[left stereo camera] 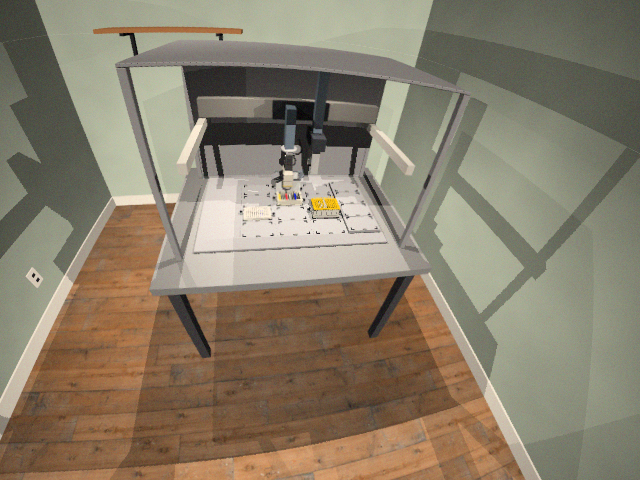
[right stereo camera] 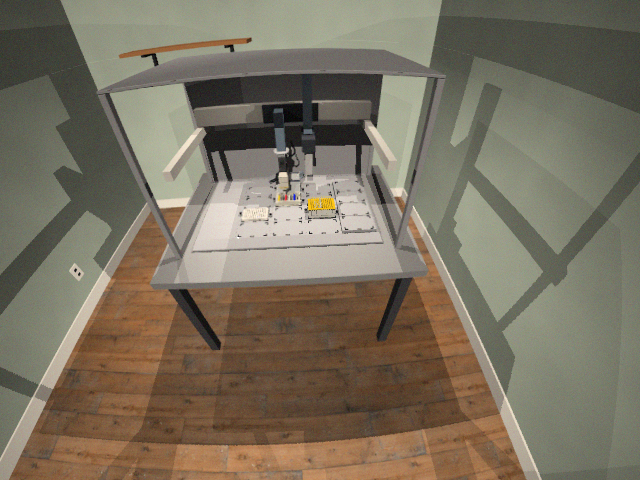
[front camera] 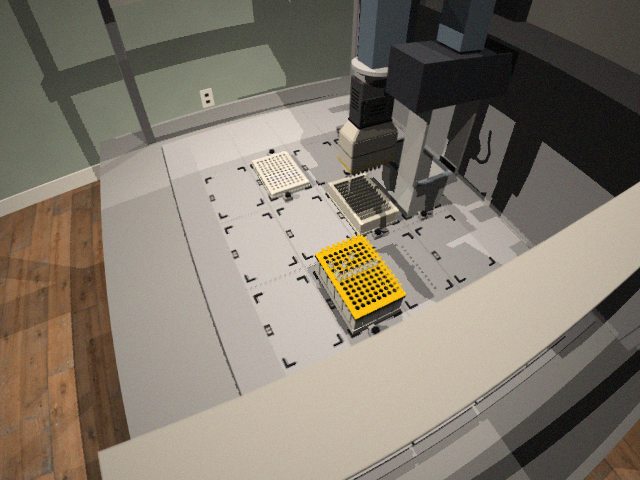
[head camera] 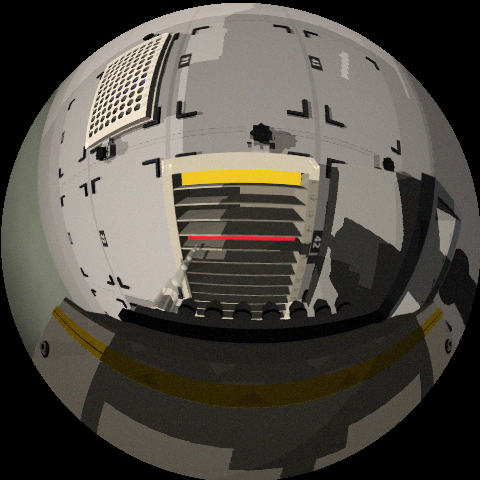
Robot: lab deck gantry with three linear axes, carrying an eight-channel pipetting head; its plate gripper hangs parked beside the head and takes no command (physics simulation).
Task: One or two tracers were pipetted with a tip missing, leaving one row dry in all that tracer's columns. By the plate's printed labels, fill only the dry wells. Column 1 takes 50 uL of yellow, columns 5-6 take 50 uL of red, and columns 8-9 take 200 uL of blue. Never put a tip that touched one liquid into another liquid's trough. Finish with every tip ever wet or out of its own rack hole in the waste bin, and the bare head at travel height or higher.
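The white well plate (front camera: 281, 174) (head camera: 125, 82) (left stereo camera: 257, 212) (right stereo camera: 254, 213) shows some blue wells; other colours are too small to tell. The cream reservoir (front camera: 369, 224) (head camera: 240, 161) has a yellow trough (head camera: 240, 178) and a red trough (head camera: 240, 238). The pipetting head (front camera: 368, 142) is over the reservoir's back part. One clear tip (head camera: 172, 291) is on its leftmost channel in the head view, reaching over the troughs behind the red one; its depth and contents are unclear. The other nozzles look bare. The yellow tip rack (front camera: 377, 294) holds several clear tips. The parked plate gripper (front camera: 431, 191) looks open and empty.
The waste bin's grey rim (front camera: 436, 177) shows behind the parked gripper, right of the reservoir. Dark clamp knobs (head camera: 261, 132) (front camera: 375, 329) stand at the labware's edges. The cream front beam (front camera: 320, 382) crosses the near side of the deck.
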